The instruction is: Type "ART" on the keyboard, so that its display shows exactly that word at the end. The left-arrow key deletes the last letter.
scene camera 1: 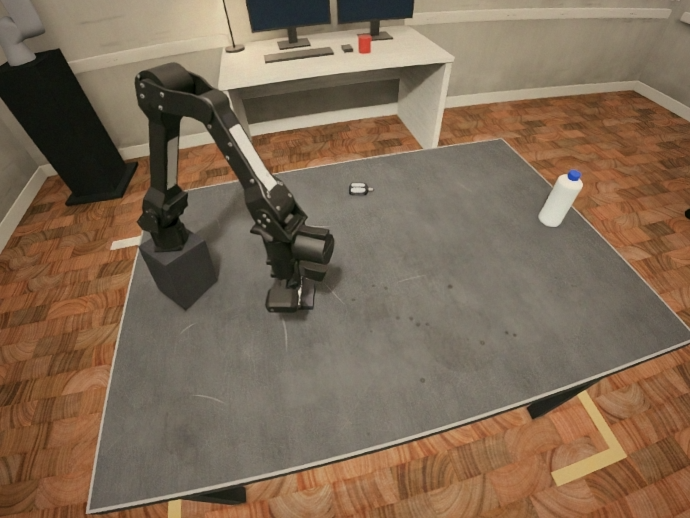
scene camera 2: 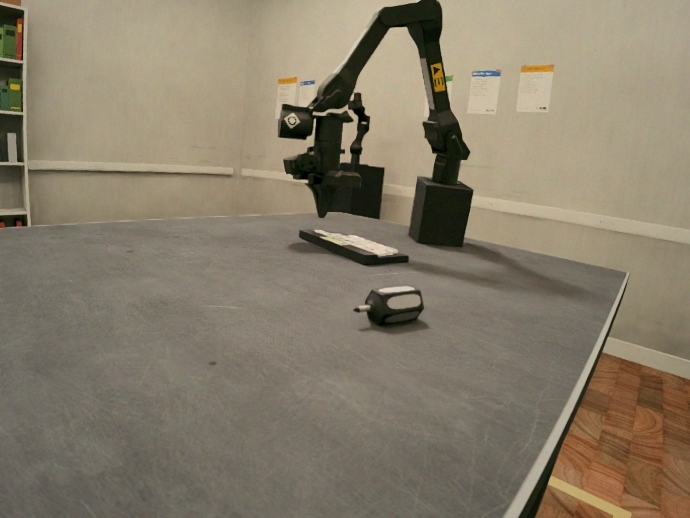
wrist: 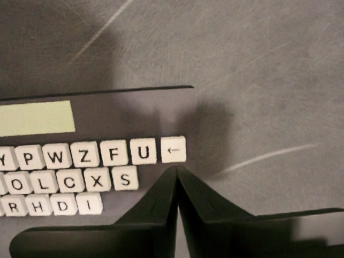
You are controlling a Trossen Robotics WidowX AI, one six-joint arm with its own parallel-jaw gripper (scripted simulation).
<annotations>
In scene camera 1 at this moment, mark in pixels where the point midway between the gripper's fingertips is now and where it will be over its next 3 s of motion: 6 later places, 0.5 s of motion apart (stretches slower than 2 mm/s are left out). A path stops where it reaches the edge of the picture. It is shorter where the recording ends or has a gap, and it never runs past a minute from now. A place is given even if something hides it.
My gripper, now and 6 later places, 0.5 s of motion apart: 293, 294; 295, 298; 296, 301; 296, 290; 303, 242; 303, 234; 304, 238
</annotations>
